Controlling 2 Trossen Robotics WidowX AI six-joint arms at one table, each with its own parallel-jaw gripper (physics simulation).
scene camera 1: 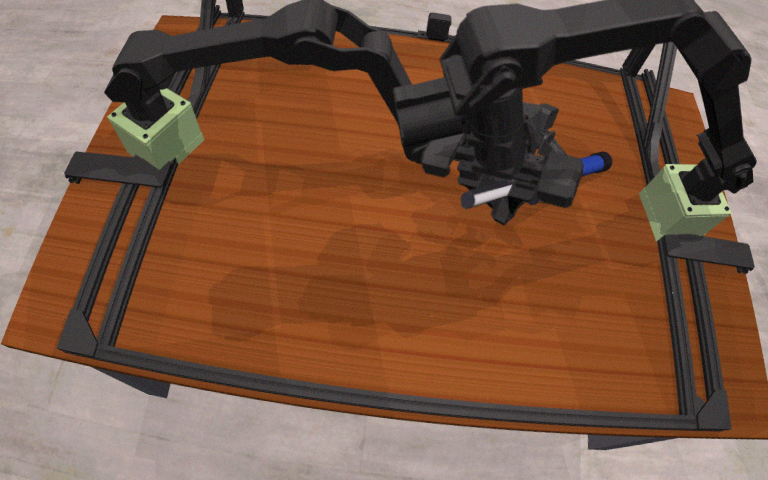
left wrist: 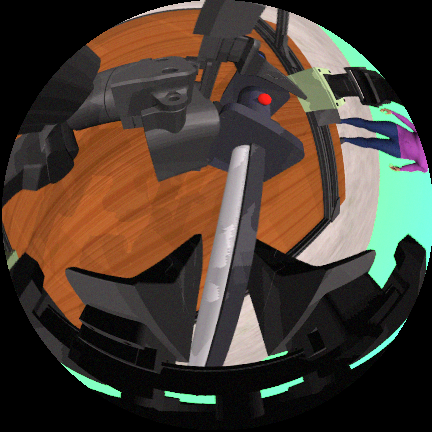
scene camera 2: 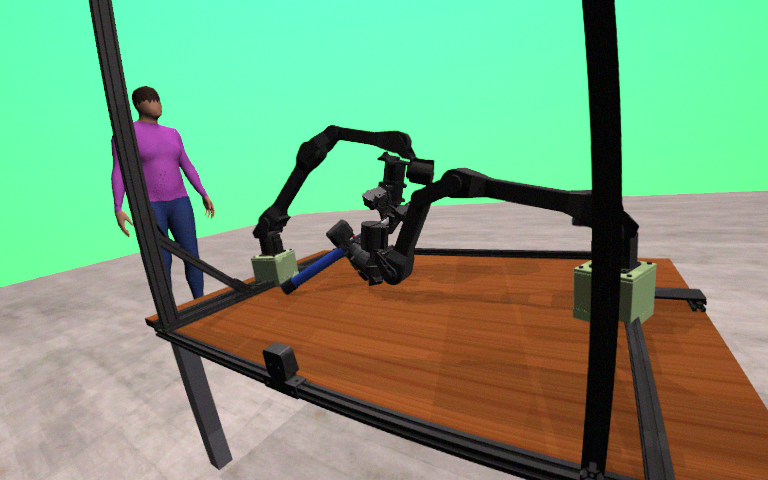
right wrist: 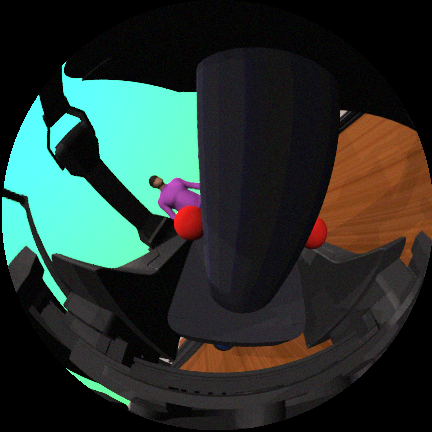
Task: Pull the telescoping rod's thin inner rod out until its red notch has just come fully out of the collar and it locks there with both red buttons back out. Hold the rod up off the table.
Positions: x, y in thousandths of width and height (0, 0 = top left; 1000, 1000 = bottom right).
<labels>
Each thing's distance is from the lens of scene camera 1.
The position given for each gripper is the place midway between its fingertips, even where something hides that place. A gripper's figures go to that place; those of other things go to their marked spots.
left gripper (scene camera 1: 656, 434): 0.64 m
right gripper (scene camera 1: 751, 395): 0.73 m
</labels>
